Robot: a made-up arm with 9 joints. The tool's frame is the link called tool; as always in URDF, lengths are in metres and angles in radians.
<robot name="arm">
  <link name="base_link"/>
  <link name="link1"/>
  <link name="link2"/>
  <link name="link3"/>
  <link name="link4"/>
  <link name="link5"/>
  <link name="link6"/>
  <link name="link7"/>
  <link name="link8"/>
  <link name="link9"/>
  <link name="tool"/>
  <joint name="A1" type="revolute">
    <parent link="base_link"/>
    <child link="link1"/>
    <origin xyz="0.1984 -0.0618 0.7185" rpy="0 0 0"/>
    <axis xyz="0 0 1"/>
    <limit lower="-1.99" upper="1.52"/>
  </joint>
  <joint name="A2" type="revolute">
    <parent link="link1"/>
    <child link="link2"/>
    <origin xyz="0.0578 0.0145 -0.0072" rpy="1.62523 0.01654 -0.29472"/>
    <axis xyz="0 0 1"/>
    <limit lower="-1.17" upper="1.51"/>
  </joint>
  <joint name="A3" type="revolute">
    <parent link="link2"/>
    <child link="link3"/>
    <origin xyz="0.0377 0.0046 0.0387" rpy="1.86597 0 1.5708"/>
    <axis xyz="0 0 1"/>
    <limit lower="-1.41" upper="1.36"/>
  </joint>
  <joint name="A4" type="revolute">
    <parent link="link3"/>
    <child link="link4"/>
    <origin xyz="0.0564 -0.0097 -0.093" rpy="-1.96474 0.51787 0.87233"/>
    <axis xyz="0 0 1"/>
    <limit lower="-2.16" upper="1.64"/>
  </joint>
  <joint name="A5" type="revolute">
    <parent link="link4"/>
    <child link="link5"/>
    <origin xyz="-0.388 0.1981 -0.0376" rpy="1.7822 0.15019 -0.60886"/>
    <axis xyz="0 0 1"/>
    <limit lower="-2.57" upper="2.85"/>
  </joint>
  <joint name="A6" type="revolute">
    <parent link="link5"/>
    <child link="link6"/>
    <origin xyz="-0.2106 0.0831 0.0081" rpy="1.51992 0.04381 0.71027"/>
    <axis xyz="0 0 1"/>
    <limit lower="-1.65" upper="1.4"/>
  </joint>
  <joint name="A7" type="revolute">
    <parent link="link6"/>
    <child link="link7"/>
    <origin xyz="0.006 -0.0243 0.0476" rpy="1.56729 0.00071 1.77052"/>
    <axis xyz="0 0 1"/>
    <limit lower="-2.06" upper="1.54"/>
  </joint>
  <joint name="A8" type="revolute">
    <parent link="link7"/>
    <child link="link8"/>
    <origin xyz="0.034 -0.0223 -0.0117" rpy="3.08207 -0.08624 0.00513"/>
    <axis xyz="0 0 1"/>
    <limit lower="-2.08" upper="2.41"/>
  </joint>
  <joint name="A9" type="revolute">
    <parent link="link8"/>
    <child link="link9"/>
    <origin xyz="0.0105 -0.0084 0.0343" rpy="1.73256 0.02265 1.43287"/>
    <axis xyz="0 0 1"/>
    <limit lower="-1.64" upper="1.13"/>
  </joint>
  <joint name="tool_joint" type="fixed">
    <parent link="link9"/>
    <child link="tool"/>
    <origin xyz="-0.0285 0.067 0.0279" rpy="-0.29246 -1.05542 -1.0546"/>
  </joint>
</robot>
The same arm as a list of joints. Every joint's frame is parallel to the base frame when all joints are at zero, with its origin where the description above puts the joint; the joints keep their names.
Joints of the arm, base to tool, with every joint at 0 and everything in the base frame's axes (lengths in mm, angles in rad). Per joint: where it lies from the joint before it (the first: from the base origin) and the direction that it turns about. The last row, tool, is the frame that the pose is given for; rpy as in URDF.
A1: offset 198.4 -61.8 718.5 axis 0 0 1
A2: offset 57.8 14.5 -7.2 axis -0.290902 -0.955205 -0.0544
A3: offset 24.8 -48.2 1.9 axis 1 0 0
A4: offset -93 6.5 56.9 axis -0.333499 -0.400399 -0.853498
A5: offset 45.7 403.2 -162.9 axis 0.987849 0.023001 -0.153708
A6: offset -23.2 132.6 -182.2 axis 0.205405 -0.140604 0.968524
A7: offset -14.2 -12.3 50.4 axis 0.153302 -0.973411 -0.170202
A8: offset 26.5 20.7 -25.7 axis -0.0812 0.992005 0.096601
A9: offset 9.1 34.4 9.5 axis 0.995201 -0.0747 -0.0632
tool: offset 34.7 62.6 31 rpy -1.3727 0.331 -0.5256
Joint limits (rad, base to tool): -1.99..1.52 -1.17..1.51 -1.41..1.36 -2.16..1.64 -2.57..2.85 -1.65..1.4 -2.06..1.54 -2.08..2.41 -1.64..1.13

